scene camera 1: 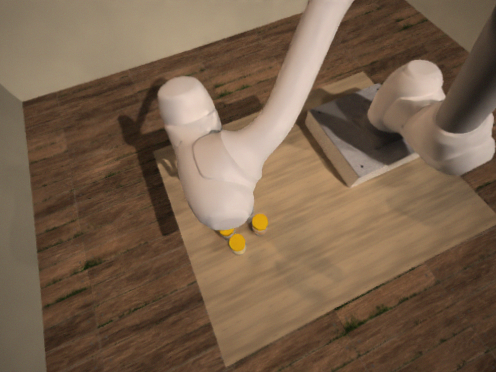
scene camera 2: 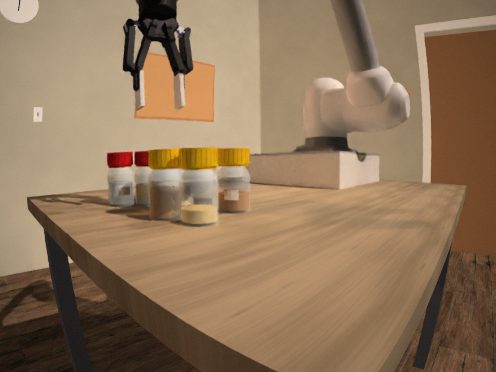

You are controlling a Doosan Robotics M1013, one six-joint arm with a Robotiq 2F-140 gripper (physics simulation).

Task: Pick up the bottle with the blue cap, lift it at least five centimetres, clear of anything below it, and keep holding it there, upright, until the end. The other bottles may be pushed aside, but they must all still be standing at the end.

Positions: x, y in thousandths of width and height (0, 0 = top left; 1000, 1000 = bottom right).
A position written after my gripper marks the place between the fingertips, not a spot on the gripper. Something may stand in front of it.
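My gripper (scene camera 2: 324, 292), visible. Brown-filled bottle (scene camera 2: 330, 496) visible, yellow-capped bottle (scene camera 2: 473, 483) too.
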